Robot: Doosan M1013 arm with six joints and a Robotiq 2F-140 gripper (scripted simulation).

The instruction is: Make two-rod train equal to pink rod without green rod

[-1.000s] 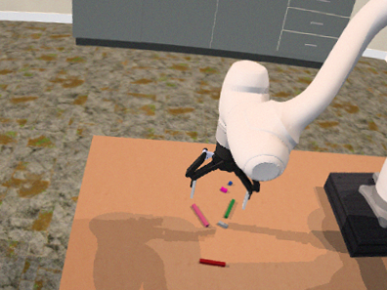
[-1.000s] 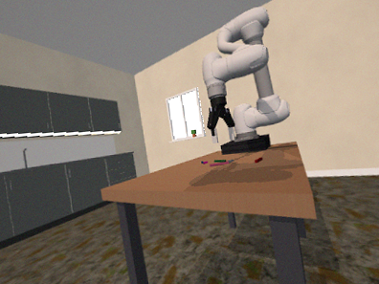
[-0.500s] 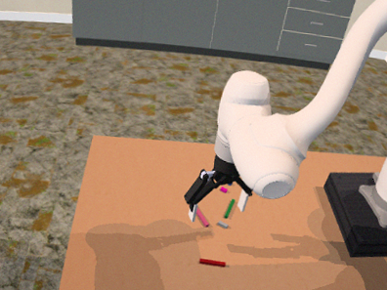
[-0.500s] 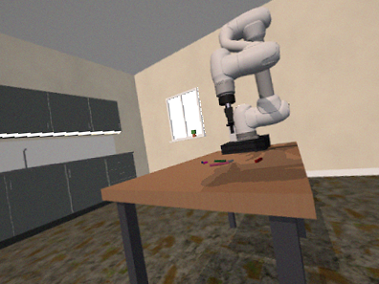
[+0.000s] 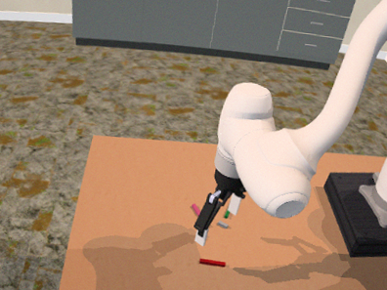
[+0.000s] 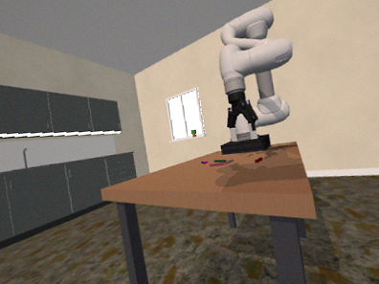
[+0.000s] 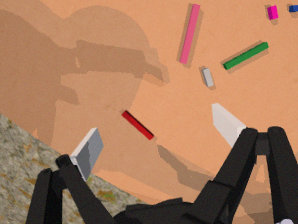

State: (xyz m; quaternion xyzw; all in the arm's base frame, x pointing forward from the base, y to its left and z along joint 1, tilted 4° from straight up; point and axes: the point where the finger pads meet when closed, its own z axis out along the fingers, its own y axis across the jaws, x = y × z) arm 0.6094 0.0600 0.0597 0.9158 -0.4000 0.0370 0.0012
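Now: the red rod 100 mm below my hand and 50 mm to the left of it. From my hand the other things lie so: green rod (150 mm to the right, 100 mm below, 90 mm behind); short grey rod (100 mm below, 90 mm to the right, 50 mm behind); pink rod (130 mm to the right, 100 mm below, 10 mm ahead).
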